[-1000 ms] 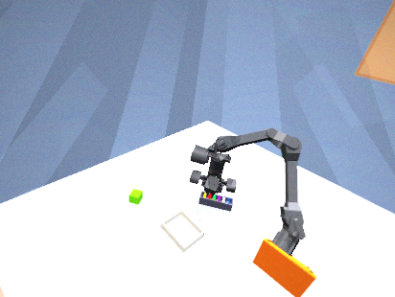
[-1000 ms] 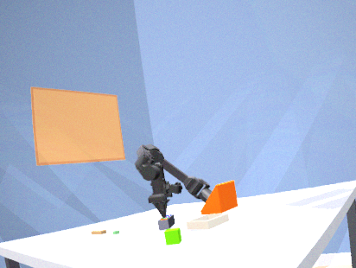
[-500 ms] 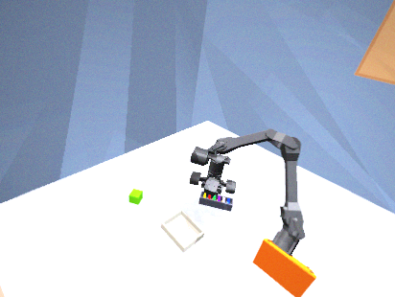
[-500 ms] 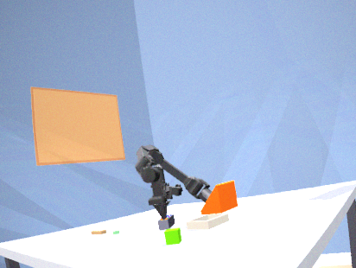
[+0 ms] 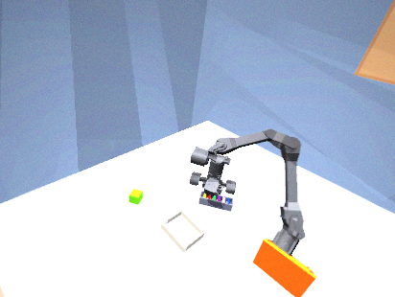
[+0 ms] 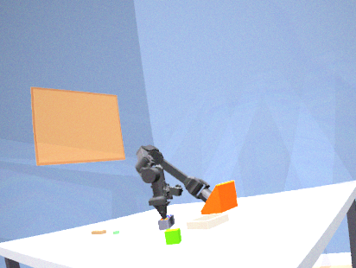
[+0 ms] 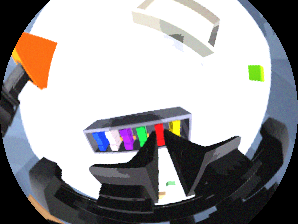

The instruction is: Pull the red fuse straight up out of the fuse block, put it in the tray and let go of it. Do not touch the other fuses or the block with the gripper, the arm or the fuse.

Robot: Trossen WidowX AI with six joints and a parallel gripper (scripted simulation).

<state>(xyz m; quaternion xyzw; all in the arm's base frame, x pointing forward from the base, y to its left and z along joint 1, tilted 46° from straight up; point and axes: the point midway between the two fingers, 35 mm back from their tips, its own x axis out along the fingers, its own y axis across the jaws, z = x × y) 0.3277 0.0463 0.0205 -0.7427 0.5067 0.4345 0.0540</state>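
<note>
My gripper tip is 5 cm past the white tray, 18 cm to the right of it and 3 cm above it. Also, from my gripper tip: red fuse (1 cm below).
</note>
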